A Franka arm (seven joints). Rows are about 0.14 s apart.
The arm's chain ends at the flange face. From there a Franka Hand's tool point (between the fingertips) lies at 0.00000 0.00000 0.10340 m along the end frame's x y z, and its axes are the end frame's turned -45 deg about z.
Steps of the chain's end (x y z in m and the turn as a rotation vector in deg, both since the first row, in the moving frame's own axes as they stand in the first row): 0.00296 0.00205 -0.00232 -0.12 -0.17 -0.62; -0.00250 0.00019 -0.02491 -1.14 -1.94 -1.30; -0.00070 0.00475 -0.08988 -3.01 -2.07 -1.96; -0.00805 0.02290 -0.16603 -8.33 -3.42 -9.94
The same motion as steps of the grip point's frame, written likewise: 0.00027 0.00348 -0.00232 0.04 -0.21 -0.62; -0.00584 -0.00261 -0.02499 0.57 -2.18 -1.30; -0.01031 0.00417 -0.09009 -0.66 -3.59 -1.96; -0.03620 0.01800 -0.16730 -3.47 -8.31 -9.94
